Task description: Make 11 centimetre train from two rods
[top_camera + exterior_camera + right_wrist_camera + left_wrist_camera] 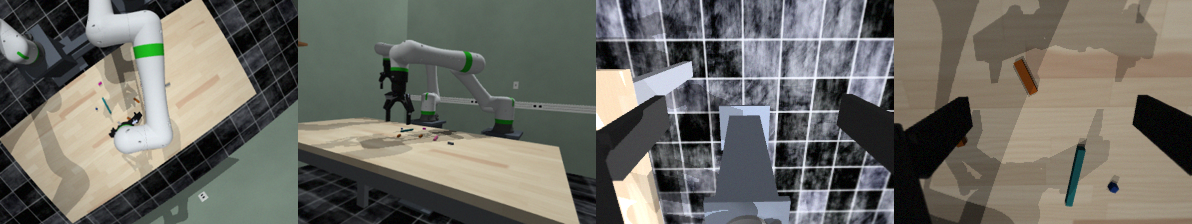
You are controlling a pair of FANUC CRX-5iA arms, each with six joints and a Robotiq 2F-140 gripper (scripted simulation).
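Observation:
Now: the pink rod 70 mm behind my left hand, 210 mm to the left of it and 70 mm below it. Round my left hand: magenta rod 250 mm behind, 70 mm below; then small blue rod 140 mm behind, 100 mm to the right, 70 mm below; then turquoise rod 130 mm behind, 40 mm to the right, 70 mm below.

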